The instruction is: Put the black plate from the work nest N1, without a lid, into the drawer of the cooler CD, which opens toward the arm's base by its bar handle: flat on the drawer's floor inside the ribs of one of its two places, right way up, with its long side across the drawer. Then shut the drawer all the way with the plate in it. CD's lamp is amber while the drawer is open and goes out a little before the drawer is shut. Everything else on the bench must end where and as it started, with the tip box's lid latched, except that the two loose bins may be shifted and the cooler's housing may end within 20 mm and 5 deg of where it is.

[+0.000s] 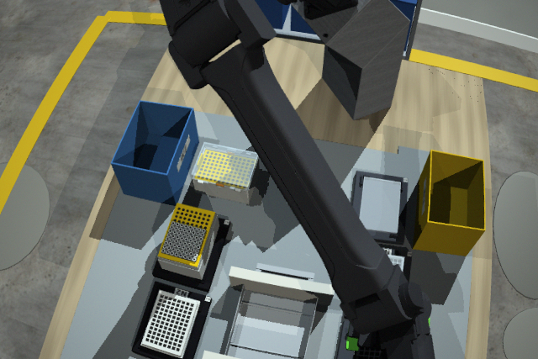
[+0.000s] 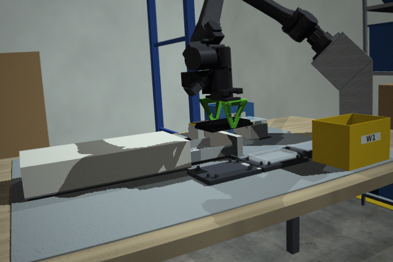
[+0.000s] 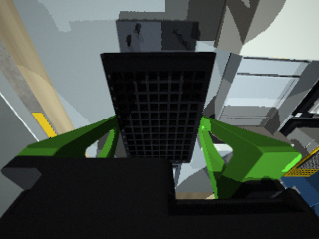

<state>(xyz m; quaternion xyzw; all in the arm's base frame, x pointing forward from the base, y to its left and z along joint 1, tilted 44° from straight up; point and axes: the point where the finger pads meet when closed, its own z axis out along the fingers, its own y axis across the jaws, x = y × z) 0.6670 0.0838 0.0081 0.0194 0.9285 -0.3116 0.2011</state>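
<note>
Right now my hand is 30 mm past the drawer, 190 mm to the left of it and 110 mm above it. The rest, counted from my hand: work nest N1 (10 mm ahead, 130 mm below); then black plate (right at my hand); then clear plate (160 mm behind, 30 mm to the left, 120 mm below).
</note>
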